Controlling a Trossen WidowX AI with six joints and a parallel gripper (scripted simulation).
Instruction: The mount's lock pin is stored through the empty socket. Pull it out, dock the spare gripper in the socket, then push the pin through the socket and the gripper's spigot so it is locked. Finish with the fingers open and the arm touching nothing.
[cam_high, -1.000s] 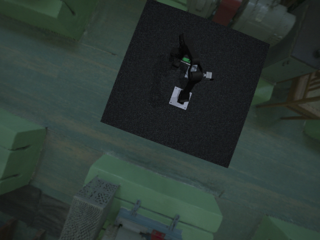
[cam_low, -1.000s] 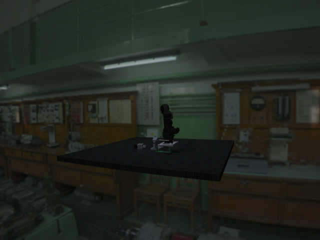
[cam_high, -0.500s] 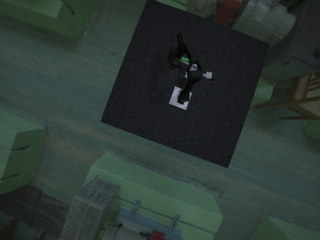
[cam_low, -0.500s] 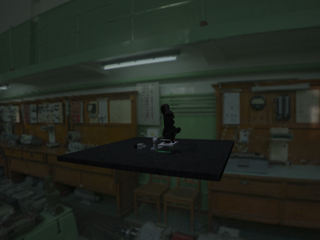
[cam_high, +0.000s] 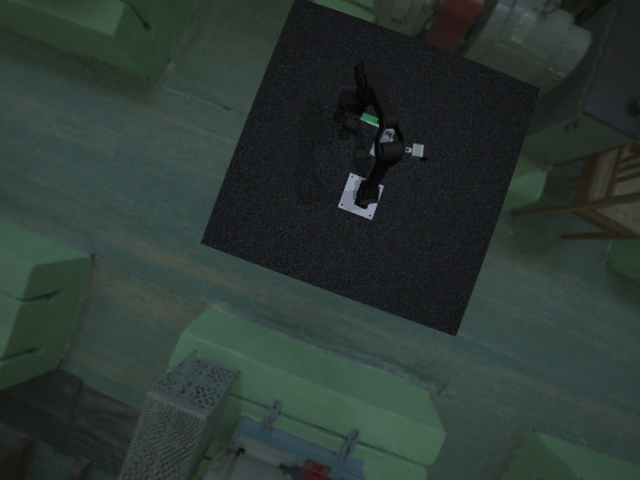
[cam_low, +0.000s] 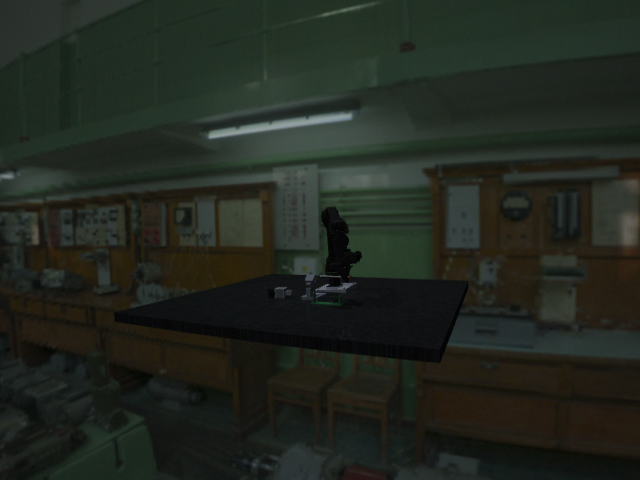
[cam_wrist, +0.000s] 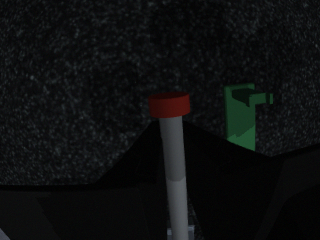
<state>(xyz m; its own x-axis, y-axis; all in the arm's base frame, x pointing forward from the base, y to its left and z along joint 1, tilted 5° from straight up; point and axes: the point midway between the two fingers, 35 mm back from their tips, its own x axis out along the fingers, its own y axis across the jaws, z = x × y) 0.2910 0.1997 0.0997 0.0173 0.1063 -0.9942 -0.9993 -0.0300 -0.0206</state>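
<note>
My gripper tip is 80 mm short of the green bracket, 60 mm to the left of it and 60 mm above it. From my gripper tip the other things lie so: spare gripper 340 mm to the right, 60 mm below, 20 mm ahead; then mount 180 mm to the right, 30 mm below.
</note>
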